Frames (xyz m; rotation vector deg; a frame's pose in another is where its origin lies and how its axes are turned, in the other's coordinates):
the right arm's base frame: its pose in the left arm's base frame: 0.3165 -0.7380 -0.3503 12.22 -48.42 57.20
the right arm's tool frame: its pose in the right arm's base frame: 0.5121 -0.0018 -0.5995 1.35 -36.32 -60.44
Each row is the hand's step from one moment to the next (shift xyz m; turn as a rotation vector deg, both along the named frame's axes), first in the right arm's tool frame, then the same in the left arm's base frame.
Working: the right arm's tool frame: its pose in the left arm's base frame: 0.7683 -0.0930 -0.3894 52.66 -62.56 -4.59

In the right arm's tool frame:
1: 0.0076 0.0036 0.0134 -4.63 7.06 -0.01
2: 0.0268 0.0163 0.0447 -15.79 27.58 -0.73
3: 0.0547 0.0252 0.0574 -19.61 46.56 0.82
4: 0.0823 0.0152 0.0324 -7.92 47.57 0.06
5: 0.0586 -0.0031 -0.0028 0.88 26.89 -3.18
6: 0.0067 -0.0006 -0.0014 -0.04 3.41 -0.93
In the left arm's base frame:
1: -0.0081 -0.0094 0.0099 -4.88 6.75 1.40
2: -0.0279 -0.0291 0.0368 -17.36 25.69 7.02
3: -0.0273 -0.0444 0.0649 -27.43 38.77 17.25
4: 0.0098 -0.0490 0.0746 -21.41 34.29 26.30
5: 0.0324 -0.0283 0.0400 -6.91 18.75 18.29
6: 0.0046 -0.0027 0.0043 -0.54 2.77 2.13

